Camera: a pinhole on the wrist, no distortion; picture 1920 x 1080 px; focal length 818.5 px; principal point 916.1 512.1 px. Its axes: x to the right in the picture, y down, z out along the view. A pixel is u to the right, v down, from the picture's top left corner.
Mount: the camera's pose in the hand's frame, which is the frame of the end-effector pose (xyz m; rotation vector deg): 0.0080 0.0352 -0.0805 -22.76 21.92 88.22
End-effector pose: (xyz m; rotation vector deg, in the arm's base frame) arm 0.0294 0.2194 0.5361 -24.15 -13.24 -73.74
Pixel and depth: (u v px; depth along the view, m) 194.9 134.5 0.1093
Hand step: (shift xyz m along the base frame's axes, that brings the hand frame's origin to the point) 0.0226 -0.0233 0.0781
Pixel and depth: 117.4 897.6 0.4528
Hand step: -0.1550 0.3781 0.4160
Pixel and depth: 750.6 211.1 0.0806
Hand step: 0.0670 -0.0200 0.0028
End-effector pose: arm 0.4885 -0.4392 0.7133 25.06 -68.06 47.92
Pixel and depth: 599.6 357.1 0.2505
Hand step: -0.1639 -0.0676 0.1046
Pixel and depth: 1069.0 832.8 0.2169
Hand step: -0.2001 0.0206 -0.0641
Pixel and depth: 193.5 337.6 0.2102
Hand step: -0.0942 -0.1346 0.1168
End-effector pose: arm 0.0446 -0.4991 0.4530 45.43 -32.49 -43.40
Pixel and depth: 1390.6 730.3 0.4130
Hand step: -0.0129 0.2212 0.4308
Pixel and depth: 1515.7 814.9 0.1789
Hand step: 0.0437 0.1520 0.1849
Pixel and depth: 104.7 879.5 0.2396
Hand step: -0.2536 -0.0507 0.0763
